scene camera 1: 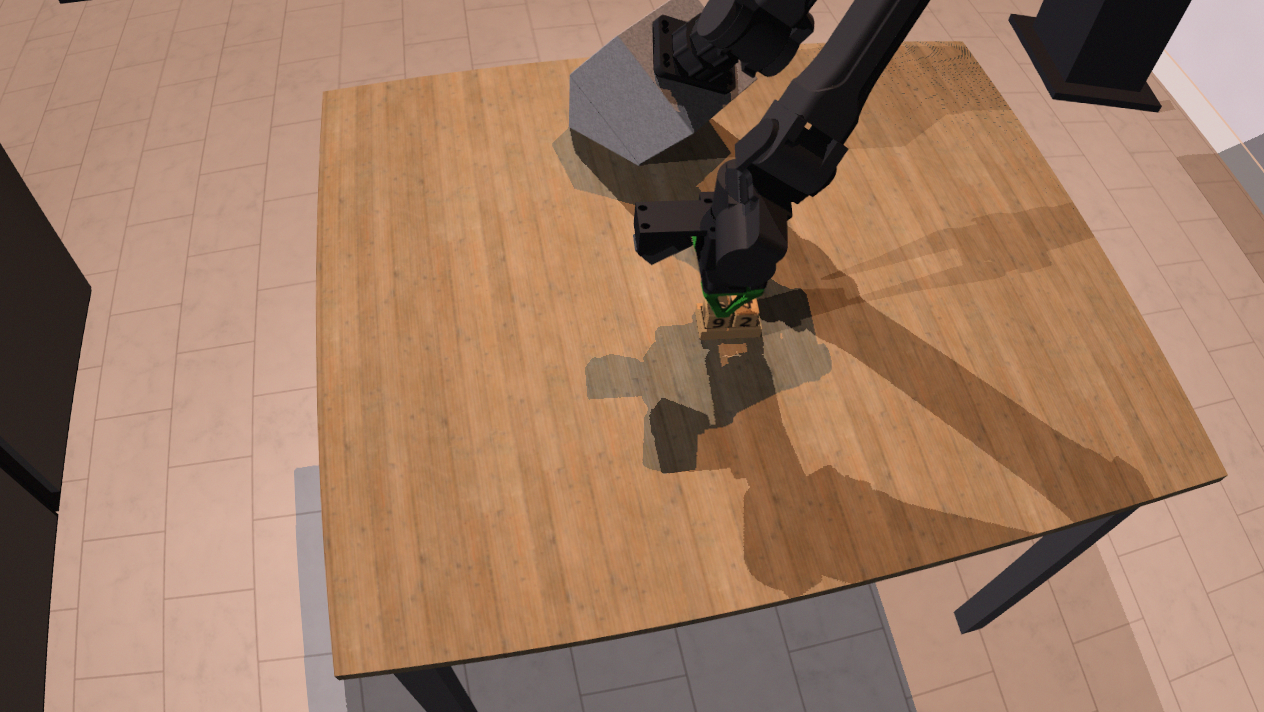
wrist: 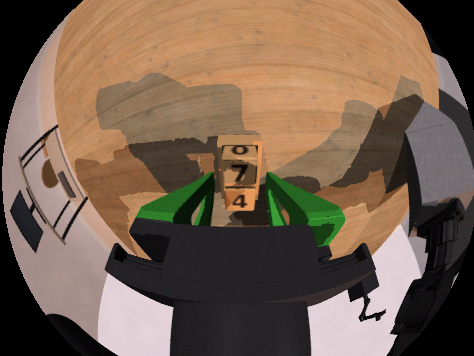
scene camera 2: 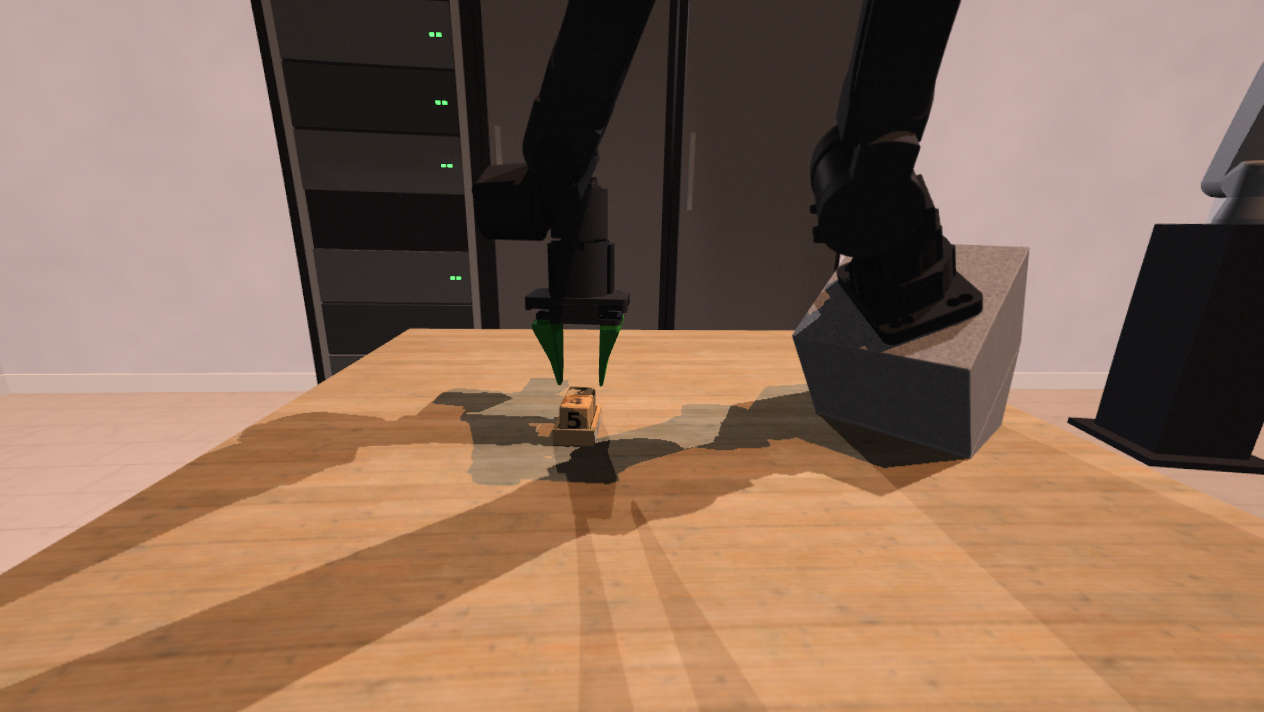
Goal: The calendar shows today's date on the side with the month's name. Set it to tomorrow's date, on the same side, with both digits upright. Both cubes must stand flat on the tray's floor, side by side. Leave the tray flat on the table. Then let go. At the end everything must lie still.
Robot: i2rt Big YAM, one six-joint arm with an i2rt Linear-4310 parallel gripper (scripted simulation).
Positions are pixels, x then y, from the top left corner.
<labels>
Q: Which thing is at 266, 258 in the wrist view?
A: The gripper.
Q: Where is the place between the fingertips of the gripper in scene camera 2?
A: At 580, 384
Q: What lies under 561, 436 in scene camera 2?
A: A wooden calendar tray.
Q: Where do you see a wooden date cube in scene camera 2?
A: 575, 412
</labels>
